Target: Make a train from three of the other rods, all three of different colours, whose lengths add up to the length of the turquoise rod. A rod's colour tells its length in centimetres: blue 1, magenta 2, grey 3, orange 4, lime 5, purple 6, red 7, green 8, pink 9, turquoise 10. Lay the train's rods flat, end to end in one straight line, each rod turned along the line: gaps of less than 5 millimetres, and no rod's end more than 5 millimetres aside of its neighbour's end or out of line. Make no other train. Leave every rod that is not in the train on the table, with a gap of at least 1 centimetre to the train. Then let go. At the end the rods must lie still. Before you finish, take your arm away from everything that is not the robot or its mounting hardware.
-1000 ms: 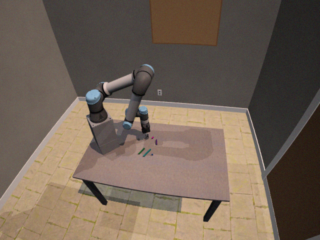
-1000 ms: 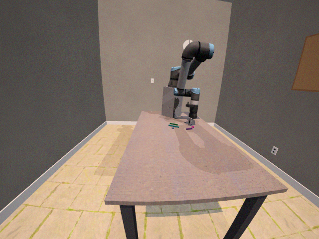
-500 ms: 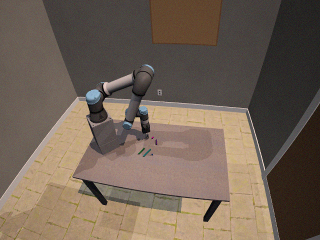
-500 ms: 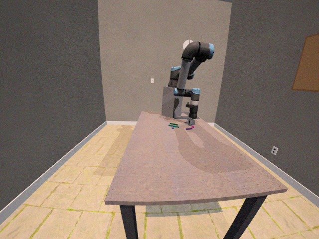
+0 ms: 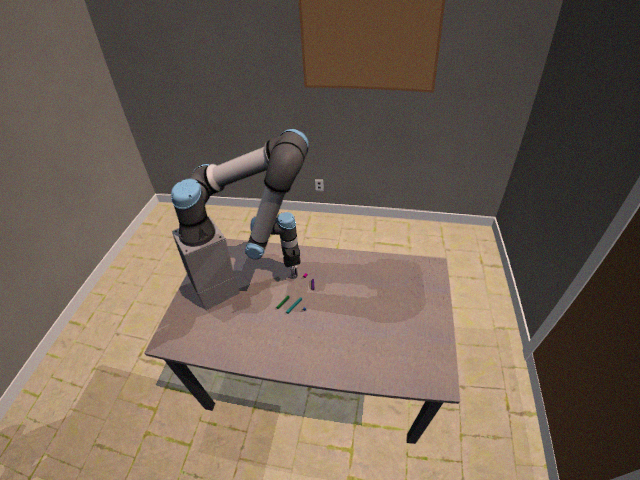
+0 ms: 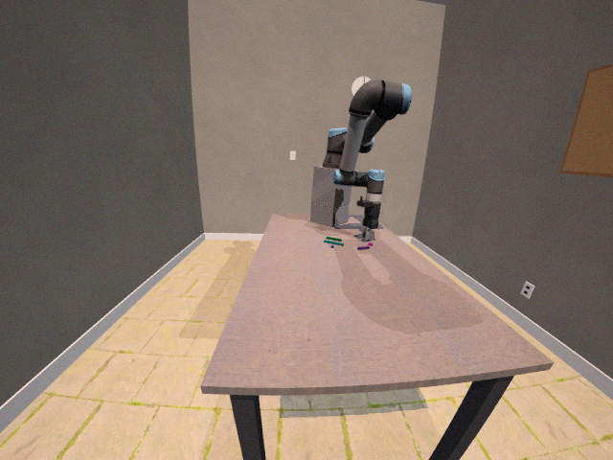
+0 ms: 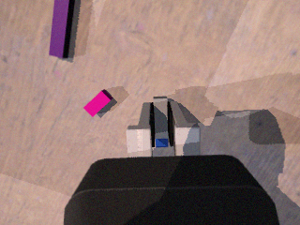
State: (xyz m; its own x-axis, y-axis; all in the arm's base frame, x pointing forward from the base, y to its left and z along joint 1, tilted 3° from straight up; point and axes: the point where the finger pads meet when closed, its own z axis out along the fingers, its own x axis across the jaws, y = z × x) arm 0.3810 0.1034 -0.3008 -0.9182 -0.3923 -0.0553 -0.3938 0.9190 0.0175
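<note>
The magenta rod is 50 mm ahead of my hand, 30 mm below it and 10 mm to the left of it. Also, from my hand: purple rod (90 mm ahead, 40 mm to the right, 30 mm below); then green rod (160 mm to the right, 30 mm below, 30 mm behind); then grey rod (10 mm below).
</note>
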